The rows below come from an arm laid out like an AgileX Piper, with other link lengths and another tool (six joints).
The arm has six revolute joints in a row. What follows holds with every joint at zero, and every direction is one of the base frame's.
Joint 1 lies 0.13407 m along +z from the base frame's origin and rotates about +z.
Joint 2 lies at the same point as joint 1 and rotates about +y.
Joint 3 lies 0.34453 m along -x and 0.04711 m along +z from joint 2 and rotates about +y.
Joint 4 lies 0.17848 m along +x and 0.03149 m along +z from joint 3 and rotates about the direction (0.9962, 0, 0.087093).
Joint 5 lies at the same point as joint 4 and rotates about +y.
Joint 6 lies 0.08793 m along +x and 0.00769 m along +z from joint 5 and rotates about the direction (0.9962, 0, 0.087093).
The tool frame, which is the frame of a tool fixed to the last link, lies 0.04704 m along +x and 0.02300 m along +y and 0.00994 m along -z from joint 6; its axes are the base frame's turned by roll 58.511, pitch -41.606 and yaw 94.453 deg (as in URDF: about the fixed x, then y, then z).
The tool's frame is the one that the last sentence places.
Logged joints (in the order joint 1, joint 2, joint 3, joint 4, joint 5, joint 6), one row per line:
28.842 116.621 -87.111 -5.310 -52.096 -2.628
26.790 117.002 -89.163 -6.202 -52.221 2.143
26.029 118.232 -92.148 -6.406 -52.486 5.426
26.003 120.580 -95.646 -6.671 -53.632 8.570
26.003 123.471 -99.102 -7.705 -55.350 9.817
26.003 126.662 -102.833 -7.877 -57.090 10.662
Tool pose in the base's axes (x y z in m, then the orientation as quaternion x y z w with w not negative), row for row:
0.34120 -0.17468 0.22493 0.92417 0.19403 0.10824 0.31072
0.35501 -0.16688 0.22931 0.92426 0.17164 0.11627 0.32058
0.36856 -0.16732 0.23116 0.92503 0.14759 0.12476 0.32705
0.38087 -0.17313 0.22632 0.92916 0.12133 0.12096 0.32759
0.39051 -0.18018 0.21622 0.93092 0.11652 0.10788 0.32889
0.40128 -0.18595 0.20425 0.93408 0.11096 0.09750 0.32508
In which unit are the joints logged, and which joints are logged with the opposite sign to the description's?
The joints are logged in degrees. Opposite sign: joint 1, joint 5.
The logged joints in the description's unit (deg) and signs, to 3 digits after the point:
-28.842 116.621 -87.111 -5.310 52.096 -2.628
-26.790 117.002 -89.163 -6.202 52.221 2.143
-26.029 118.232 -92.148 -6.406 52.486 5.426
-26.003 120.580 -95.646 -6.671 53.632 8.570
-26.003 123.471 -99.102 -7.705 55.350 9.817
-26.003 126.662 -102.833 -7.877 57.090 10.662

